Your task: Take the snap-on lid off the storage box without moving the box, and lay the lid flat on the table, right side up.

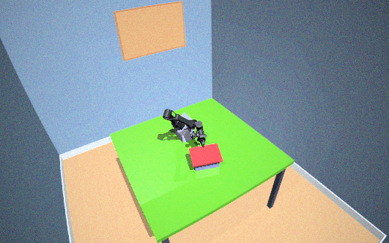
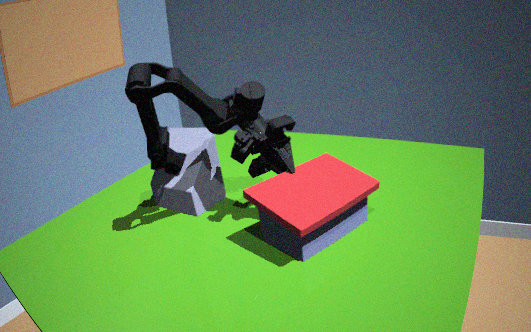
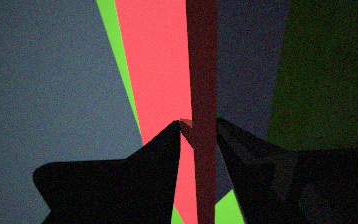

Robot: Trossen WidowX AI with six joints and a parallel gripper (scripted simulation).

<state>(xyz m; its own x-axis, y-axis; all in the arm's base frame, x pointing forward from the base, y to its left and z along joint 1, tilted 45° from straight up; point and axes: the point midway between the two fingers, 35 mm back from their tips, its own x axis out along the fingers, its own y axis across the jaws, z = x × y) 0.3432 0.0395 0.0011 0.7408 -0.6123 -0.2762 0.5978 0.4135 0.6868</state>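
Now: gripper tip 70 mm short of the red lid, 20 mm to the left of it and 10 mm above it. Also, from my gripper tip: grey-blue storage box (70 mm ahead, 20 mm to the right, 70 mm below).
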